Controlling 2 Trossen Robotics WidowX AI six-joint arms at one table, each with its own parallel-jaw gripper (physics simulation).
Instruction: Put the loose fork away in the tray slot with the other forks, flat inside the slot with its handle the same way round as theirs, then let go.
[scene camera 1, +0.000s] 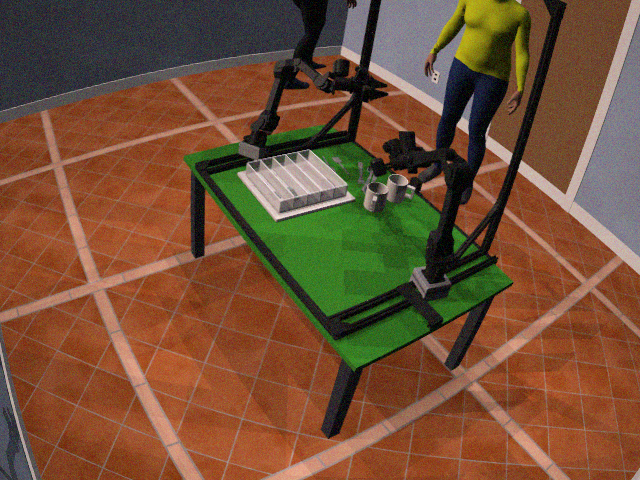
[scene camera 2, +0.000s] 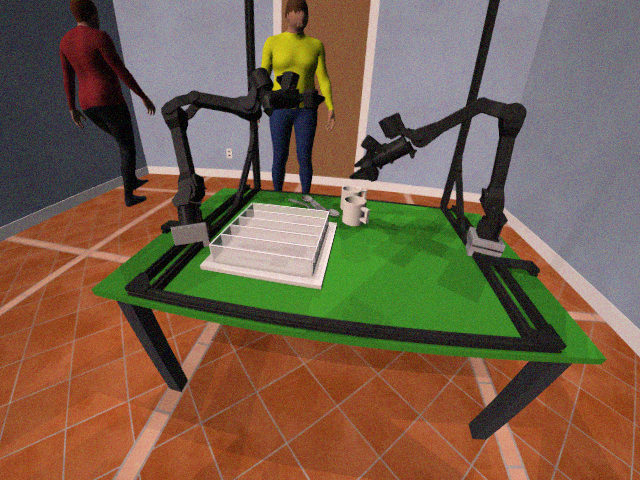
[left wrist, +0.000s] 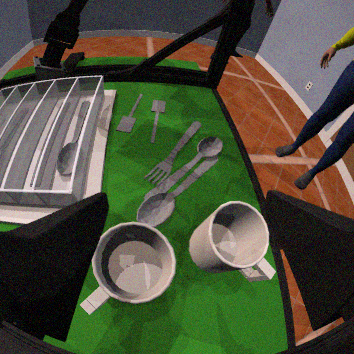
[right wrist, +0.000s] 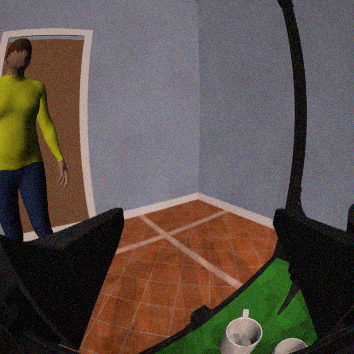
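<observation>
The loose fork (left wrist: 183, 142) lies on the green table in the left wrist view, tines toward the lower left, handle toward the upper right, beside two crossed spoons. The divided tray (scene camera 1: 312, 199) (scene camera 2: 263, 262) (left wrist: 88, 86) stands to its left there. A spoon (left wrist: 66, 159) lies in the tray's right-hand slot; long pieces lie in other slots, but I cannot tell which are forks. My left gripper (scene camera 1: 381, 166) (scene camera 2: 356, 170) (left wrist: 188, 199) is open and empty above the mugs. My right gripper (scene camera 1: 385, 89) (scene camera 2: 317, 99) (right wrist: 201, 217) is open and empty, high above the table's far side.
Two mugs (scene camera 1: 375, 197) (scene camera 2: 354, 210) (left wrist: 135, 260) stand close to the cutlery. Two loose spoons (left wrist: 210, 146) (left wrist: 156, 209) cross beside the fork. Two small spatula-like pieces (left wrist: 126, 124) (left wrist: 158, 106) lie between tray and table edge. Black frame posts (scene camera 1: 368, 46) rise at the table's far side.
</observation>
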